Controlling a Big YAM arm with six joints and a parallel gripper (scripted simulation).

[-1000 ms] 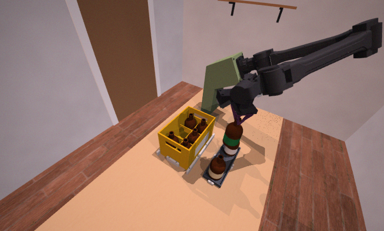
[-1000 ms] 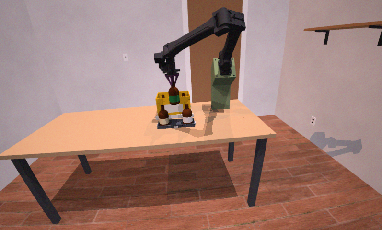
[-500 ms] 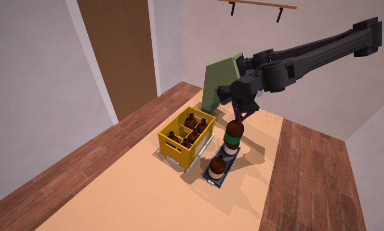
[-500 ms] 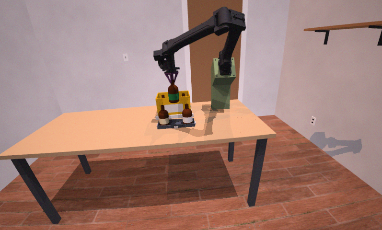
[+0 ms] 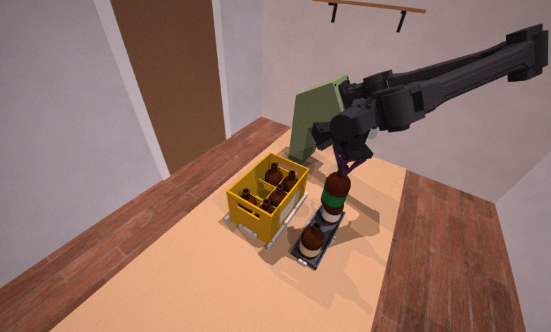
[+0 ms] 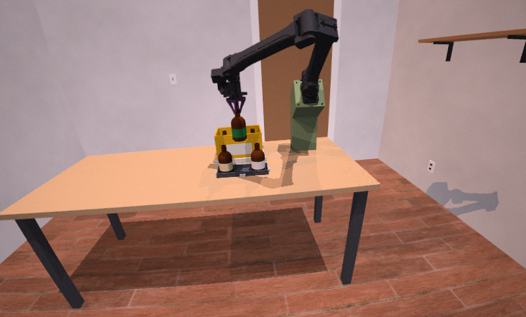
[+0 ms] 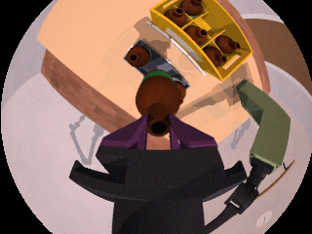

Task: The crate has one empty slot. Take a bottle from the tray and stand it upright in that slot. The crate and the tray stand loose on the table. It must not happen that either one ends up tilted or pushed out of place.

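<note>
Now: hand 60 mm above the glass bottle. Round my hand: dark tray: 320 mm below; yellow crate: 250 mm below, 230 mm to the right, 20 mm ahead.
</note>
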